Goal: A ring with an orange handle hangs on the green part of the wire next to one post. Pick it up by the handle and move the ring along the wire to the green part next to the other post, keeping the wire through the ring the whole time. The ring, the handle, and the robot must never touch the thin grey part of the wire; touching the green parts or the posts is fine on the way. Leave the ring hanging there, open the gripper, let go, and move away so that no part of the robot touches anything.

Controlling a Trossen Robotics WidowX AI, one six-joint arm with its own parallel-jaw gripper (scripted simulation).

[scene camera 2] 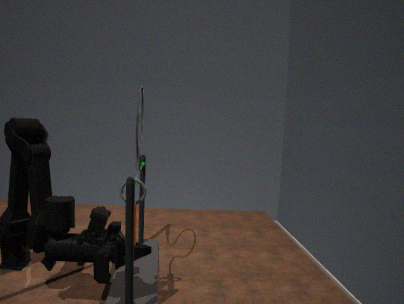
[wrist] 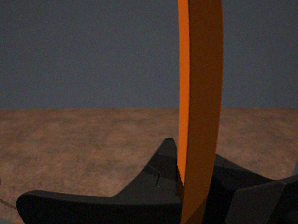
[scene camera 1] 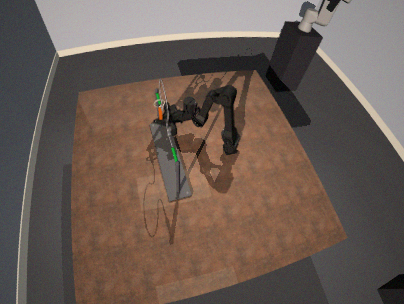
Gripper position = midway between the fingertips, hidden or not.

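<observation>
You can find my gripper (scene camera 2: 151,250) here, and I see it in the wrist view (wrist: 175,145) as well.
</observation>
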